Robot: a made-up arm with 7 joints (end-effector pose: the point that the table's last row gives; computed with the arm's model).
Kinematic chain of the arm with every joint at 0, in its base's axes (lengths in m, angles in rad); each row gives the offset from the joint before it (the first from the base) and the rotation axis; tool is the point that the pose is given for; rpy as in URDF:
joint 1: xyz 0 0 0.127 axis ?
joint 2: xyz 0 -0.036 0.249 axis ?
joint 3: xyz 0 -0.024 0.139 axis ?
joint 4: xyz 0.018 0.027 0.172 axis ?
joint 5: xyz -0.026 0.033 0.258 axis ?
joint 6: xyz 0 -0.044 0.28 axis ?
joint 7: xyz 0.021 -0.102 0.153 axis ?
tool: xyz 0 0 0 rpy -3.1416 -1.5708 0
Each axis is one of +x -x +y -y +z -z.
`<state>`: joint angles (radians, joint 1 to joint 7).
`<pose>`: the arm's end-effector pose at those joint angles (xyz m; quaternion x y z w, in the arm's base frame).
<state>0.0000 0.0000 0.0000 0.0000 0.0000 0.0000 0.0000</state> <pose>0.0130 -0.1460 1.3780 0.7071 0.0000 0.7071 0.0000</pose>
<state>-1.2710 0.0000 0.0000 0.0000 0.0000 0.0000 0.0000</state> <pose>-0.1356 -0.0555 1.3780 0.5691 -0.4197 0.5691 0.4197</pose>
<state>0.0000 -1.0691 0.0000 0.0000 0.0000 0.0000 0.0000</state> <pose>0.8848 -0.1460 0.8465 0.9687 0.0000 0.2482 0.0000</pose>
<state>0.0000 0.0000 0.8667 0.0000 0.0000 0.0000 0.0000</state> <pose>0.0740 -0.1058 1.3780 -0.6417 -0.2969 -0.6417 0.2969</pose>
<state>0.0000 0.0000 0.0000 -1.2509 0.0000 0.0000 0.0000</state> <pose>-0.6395 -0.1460 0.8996 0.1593 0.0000 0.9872 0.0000</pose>
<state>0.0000 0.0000 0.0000 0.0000 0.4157 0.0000 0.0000</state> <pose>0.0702 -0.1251 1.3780 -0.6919 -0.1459 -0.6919 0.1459</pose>
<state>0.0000 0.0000 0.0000 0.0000 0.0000 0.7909 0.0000</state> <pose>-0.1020 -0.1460 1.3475 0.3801 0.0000 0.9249 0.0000</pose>
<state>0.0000 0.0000 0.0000 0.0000 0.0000 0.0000 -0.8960</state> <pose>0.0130 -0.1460 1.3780 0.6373 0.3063 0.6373 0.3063</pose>
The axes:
joint 1: +z
joint 2: -y
joint 3: +z
joint 4: +y
joint 5: +z
joint 6: -y
joint 7: +x

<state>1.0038 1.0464 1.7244 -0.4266 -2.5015 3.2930 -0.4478</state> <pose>-0.0435 -0.6817 0.5649 -0.6176 -0.6126 0.3768 0.3182</pose>
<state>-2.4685 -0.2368 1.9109 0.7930 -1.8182 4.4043 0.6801</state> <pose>-0.0228 -0.2144 1.1476 0.0263 -0.9176 -0.3770 0.1229</pose>
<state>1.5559 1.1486 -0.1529 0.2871 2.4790 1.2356 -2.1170</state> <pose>0.0155 -0.6219 1.0555 0.4618 0.2522 -0.5714 0.6297</pose>
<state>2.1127 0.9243 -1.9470 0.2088 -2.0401 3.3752 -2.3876</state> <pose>0.2947 -0.4044 0.9119 -0.5683 0.0818 -0.0941 0.8133</pose>
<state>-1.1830 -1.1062 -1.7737 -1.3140 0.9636 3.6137 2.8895</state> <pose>0.4337 -0.3752 0.5376 -0.4734 -0.2523 0.0611 0.8417</pose>
